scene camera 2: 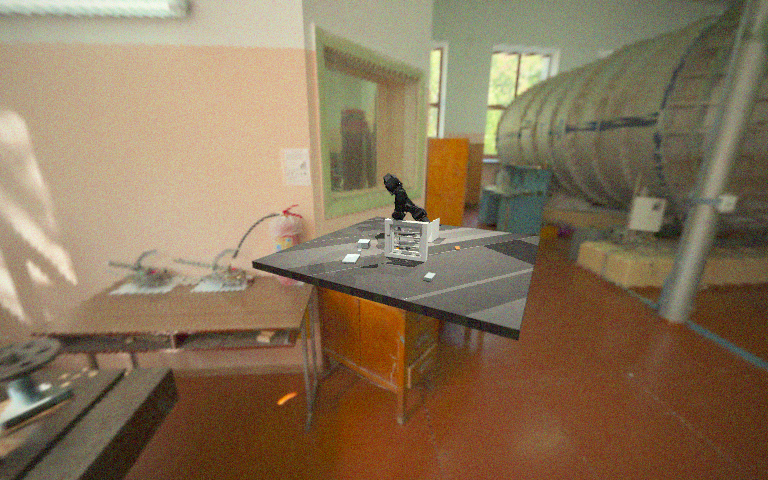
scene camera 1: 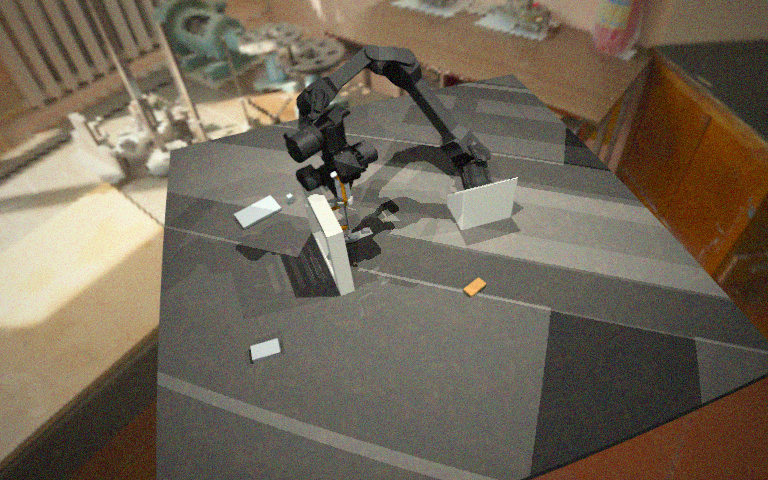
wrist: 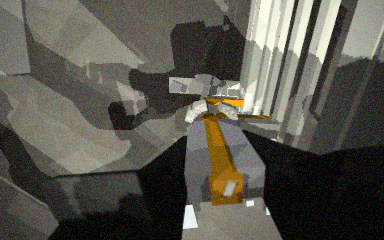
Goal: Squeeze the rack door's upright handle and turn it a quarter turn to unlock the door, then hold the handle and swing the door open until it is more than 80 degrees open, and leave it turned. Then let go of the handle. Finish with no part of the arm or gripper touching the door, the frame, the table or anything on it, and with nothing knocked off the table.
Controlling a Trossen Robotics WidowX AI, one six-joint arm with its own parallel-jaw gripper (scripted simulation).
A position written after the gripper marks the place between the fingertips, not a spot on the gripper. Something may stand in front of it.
In view: the gripper [scene camera 1: 342,192] and a white rack [scene camera 1: 328,234].
The gripper shows as well in the wrist view [wrist: 213,139]. The white rack is seen too in scene camera 2 [scene camera 2: 390,233] and in the wrist view [wrist: 266,36].
